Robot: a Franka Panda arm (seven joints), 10 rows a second.
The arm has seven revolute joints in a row. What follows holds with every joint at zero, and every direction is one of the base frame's. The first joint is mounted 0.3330 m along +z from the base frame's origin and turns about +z. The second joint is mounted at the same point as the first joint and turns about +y. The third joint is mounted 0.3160 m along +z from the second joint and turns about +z. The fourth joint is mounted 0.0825 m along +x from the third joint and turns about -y. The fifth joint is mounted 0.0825 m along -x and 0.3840 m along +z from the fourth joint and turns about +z. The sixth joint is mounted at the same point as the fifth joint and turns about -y. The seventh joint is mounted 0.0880 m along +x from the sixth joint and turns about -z. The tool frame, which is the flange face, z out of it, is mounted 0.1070 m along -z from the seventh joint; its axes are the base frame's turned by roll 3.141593, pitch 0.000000 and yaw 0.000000 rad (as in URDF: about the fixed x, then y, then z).
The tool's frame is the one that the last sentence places.
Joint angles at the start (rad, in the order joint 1, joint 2, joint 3, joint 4, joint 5, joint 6, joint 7): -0.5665 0.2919 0.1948 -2.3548 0.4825 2.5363 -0.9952
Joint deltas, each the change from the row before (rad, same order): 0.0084 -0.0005 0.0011 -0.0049 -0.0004 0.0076 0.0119; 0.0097 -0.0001 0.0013 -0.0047 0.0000 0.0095 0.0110; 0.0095 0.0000 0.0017 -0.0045 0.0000 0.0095 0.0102; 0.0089 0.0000 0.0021 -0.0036 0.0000 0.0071 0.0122; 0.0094 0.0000 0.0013 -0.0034 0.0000 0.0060 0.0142; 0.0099 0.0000 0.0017 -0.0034 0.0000 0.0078 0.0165; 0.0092 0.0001 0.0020 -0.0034 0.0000 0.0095 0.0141; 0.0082 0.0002 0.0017 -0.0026 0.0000 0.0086 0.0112; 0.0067 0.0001 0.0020 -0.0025 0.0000 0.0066 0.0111; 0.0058 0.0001 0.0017 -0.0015 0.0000 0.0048 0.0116; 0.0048 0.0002 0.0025 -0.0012 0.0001 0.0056 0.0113
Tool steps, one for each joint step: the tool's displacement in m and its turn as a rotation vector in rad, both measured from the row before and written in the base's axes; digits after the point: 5 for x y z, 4 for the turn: 0.00047 0.00447 -0.00085 -0.0028 0.0027 -0.0033; 0.00085 0.00497 -0.00084 -0.0039 0.0011 -0.0018; 0.00089 0.00505 -0.00080 -0.0038 0.0006 -0.0008; 0.00098 0.00505 -0.00065 -0.0022 0.0019 -0.0024; 0.00086 0.00498 -0.00067 -0.0016 0.0031 -0.0043; 0.00108 0.00524 -0.00053 -0.0026 0.0024 -0.0061; 0.00108 0.00491 -0.00045 -0.0037 0.0005 -0.0046; 0.00107 0.00427 -0.00030 -0.0035 -0.0005 -0.0030; 0.00076 0.00388 -0.00035 -0.0022 0.0007 -0.0036; 0.00082 0.00335 -0.00015 -0.0014 0.0011 -0.0048; 0.00094 0.00316 -0.00002 -0.0017 0.0001 -0.0051
